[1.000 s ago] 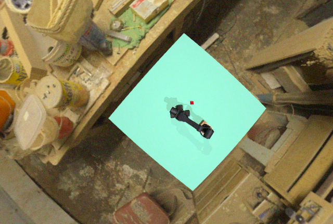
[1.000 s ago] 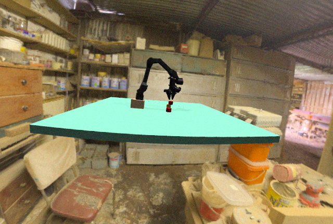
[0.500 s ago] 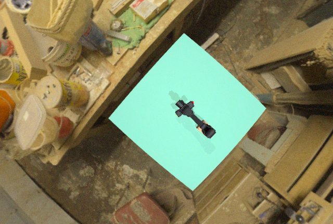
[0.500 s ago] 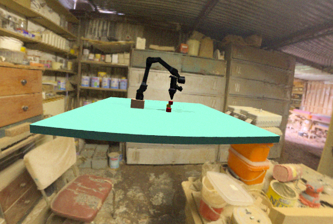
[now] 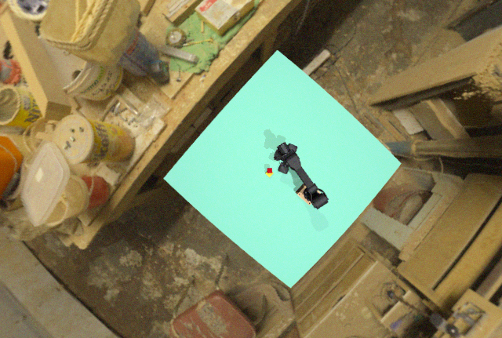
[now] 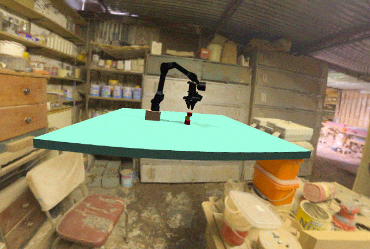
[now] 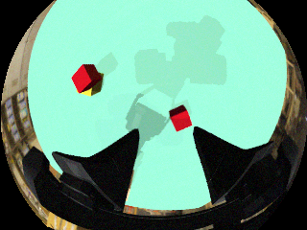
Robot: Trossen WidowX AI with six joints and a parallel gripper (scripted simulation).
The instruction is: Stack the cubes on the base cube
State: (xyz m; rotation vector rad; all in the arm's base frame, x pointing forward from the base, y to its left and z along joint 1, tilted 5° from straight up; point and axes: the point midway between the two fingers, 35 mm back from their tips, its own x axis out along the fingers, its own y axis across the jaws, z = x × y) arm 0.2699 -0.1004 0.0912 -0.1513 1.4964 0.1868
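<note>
Now: gripper tip 2 cm short of the yellow cube, 15 cm to the right of it and 9 cm above it.
</note>
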